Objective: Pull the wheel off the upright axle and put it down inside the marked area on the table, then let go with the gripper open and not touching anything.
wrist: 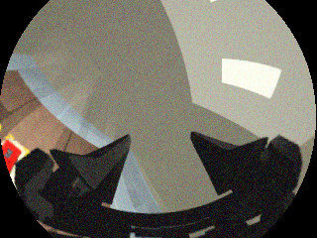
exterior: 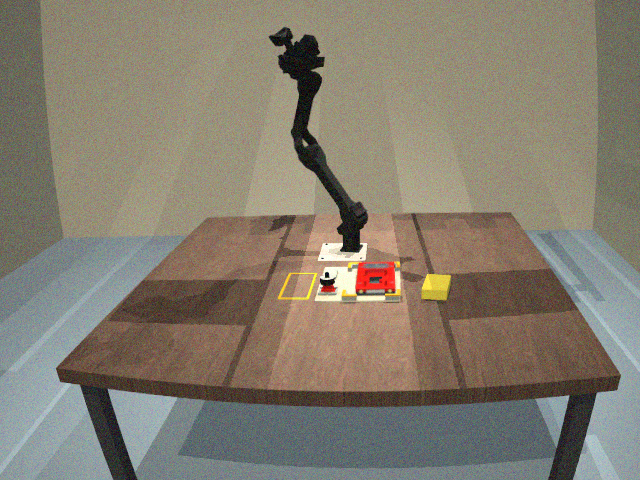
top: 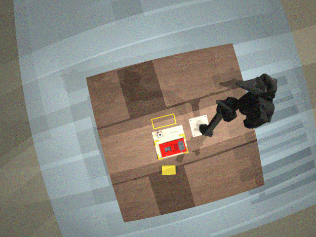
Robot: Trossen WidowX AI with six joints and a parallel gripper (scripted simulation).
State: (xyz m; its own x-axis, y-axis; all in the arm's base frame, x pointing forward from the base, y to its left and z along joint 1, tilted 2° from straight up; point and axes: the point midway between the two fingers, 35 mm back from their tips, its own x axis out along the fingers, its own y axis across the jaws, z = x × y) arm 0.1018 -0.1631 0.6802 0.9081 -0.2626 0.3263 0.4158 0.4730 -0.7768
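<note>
Right now my gripper tip is 650 mm above the wheel, 200 mm short of it and 190 mm to the right of it. From my gripper tip the other things lie so: yellow block (680 mm below, 480 mm to the left, 140 mm ahead); then upright axle (660 mm below, 190 mm to the left, 190 mm ahead).
</note>
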